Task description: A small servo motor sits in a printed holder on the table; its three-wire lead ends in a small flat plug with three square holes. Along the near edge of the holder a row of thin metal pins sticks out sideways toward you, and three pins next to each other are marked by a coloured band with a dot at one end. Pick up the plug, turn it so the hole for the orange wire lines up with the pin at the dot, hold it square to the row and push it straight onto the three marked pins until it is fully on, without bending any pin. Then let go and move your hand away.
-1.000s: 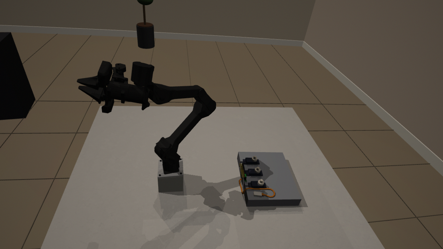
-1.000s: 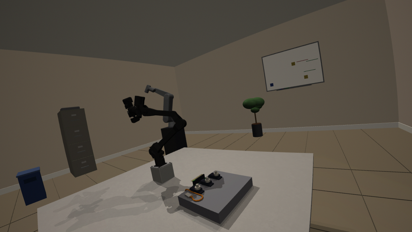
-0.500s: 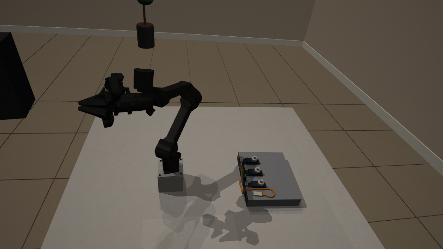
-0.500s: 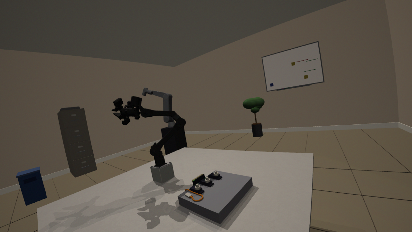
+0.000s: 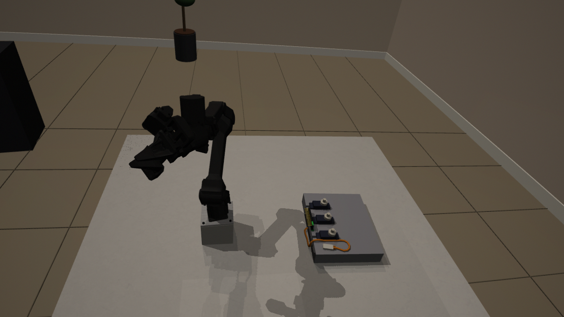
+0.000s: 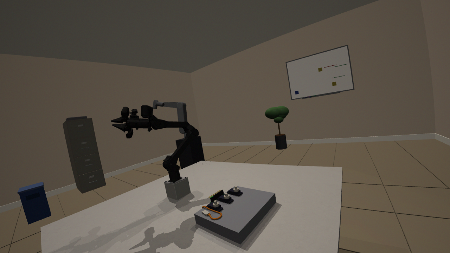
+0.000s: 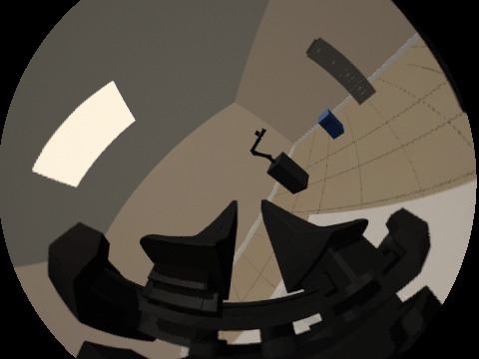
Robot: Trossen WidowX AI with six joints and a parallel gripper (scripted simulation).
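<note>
Now: the green mark 520 mm ahead of my gripper tip, 130 mm to the left of it and 440 mm below it. The rest, counted from my gripper tip: grey holder (680 mm ahead, 140 mm to the left, 490 mm below); then pin row (520 mm ahead, 170 mm to the left, 450 mm below).
</note>
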